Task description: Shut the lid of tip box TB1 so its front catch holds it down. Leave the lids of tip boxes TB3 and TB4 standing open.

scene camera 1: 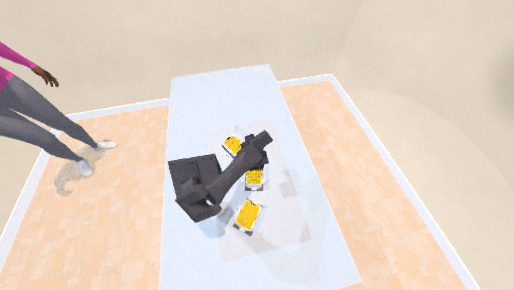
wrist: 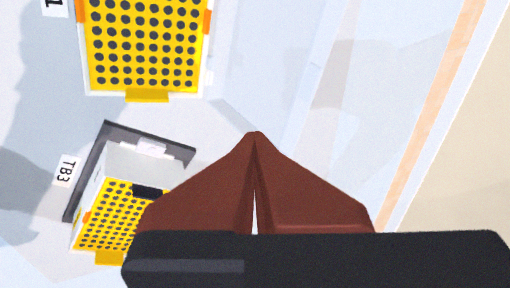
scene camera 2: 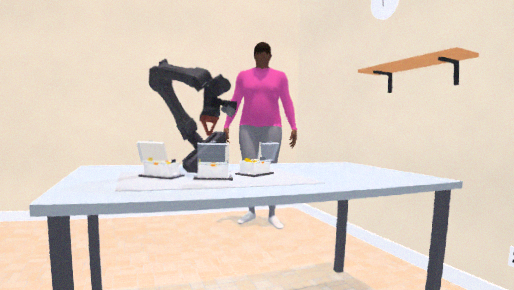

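Pixels of known places: gripper, fingertip midpoint: (scene camera 1: 262,168) (wrist: 254,143) (scene camera 2: 208,135); arm's base, link origin: (scene camera 1: 193,179).
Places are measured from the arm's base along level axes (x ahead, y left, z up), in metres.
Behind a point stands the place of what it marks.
Tip box TB1 (scene camera 1: 254,177) {y -0.025, x 0.313, z -0.050 m} (scene camera 2: 212,170) (wrist: 145,45) {y -0.024, x 0.310, z -0.052 m} is the middle box, with a yellow rack of tips inside. Its clear lid (scene camera 2: 213,151) {y -0.020, x 0.394, z 0.006 m} (wrist: 265,65) {y -0.030, x 0.384, z -0.008 m} stands open. Tip box TB3 (scene camera 1: 232,144) (scene camera 2: 256,167) {y 0.191, x 0.290, z -0.071 m} (wrist: 112,215) has its lid (scene camera 2: 269,150) {y 0.246, x 0.297, z 0.003 m} standing open. Tip box TB4 (scene camera 1: 248,215) (scene camera 2: 162,168) {y -0.206, x 0.302, z -0.069 m} also has its lid (scene camera 2: 151,151) {y -0.249, x 0.314, z -0.001 m} open. My gripper (scene camera 2: 210,134) {y -0.032, x 0.353, z 0.065 m} (wrist: 254,143) {y -0.032, x 0.353, z 0.065 m} is shut and empty. Its red-brown tips hang above TB1's lid in scene camera 2; the arm hides them in scene camera 1. In the wrist view the left finger covers part of TB3.
The boxes stand on a pale mat (scene camera 1: 295,230) {y -0.315, x 0.468, z -0.109 m} (scene camera 2: 127,185) {y -0.333, x 0.447, z -0.109 m} on the light blue table (scene camera 1: 220,97) {y 0.700, x 0.168, z -0.112 m} (scene camera 2: 390,182) {y 0.693, x 0.561, z -0.112 m}. The dark robot base (scene camera 1: 195,167) {y 0.041, x 0.026, z 0.051 m} is beside the mat. A person in a pink top (scene camera 2: 262,100) stands behind the table. A wooden shelf (scene camera 2: 420,60) hangs on the wall.
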